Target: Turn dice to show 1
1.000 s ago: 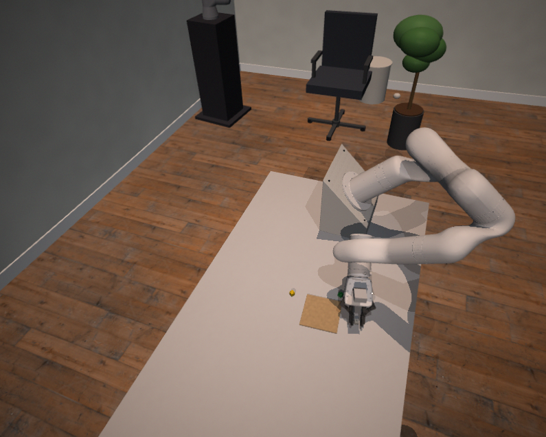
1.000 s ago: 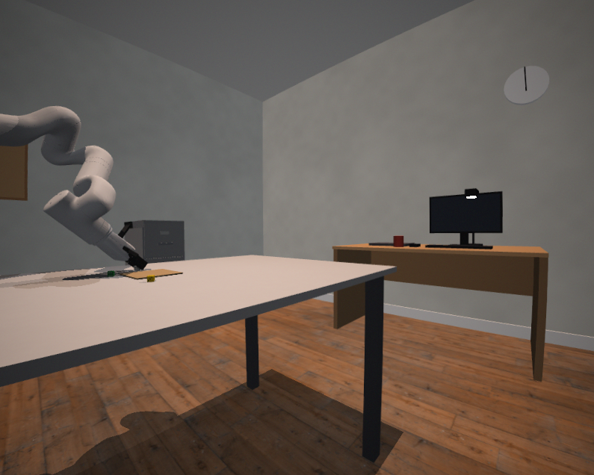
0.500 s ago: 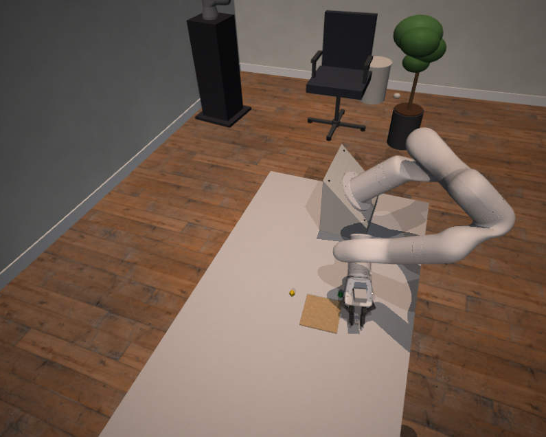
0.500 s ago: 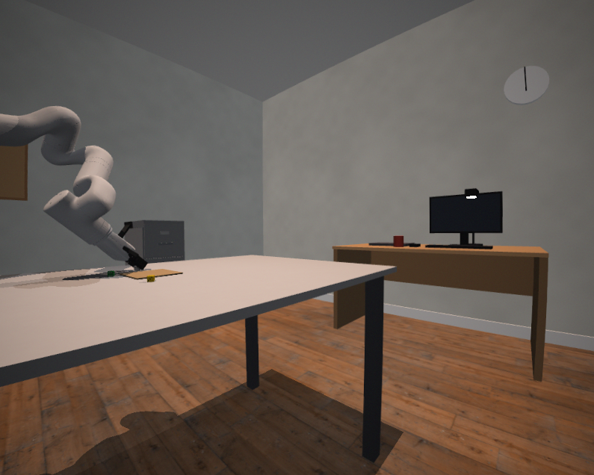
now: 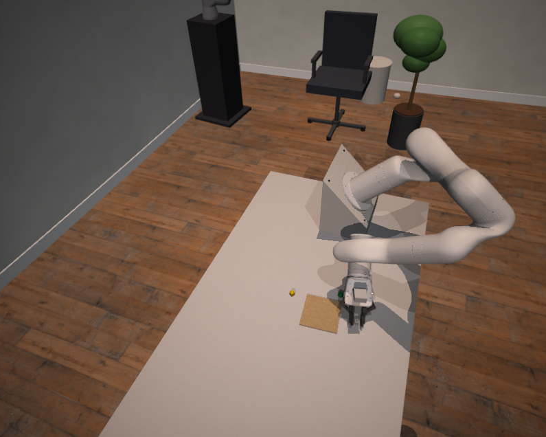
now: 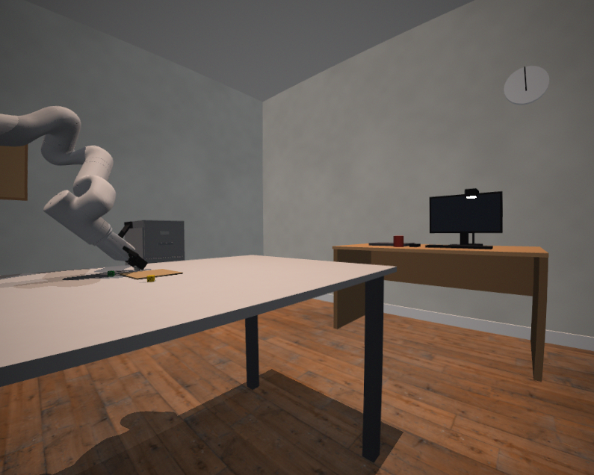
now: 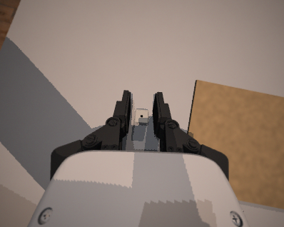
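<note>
The white die is 20 mm below my hand. Also, from my hand: mat: 130 mm to the right, 20 mm below, 20 mm ahead; then yellow die: 270 mm to the right, 20 mm below, 10 mm behind; then green die: 100 mm to the right, 90 mm behind, 20 mm below.
</note>
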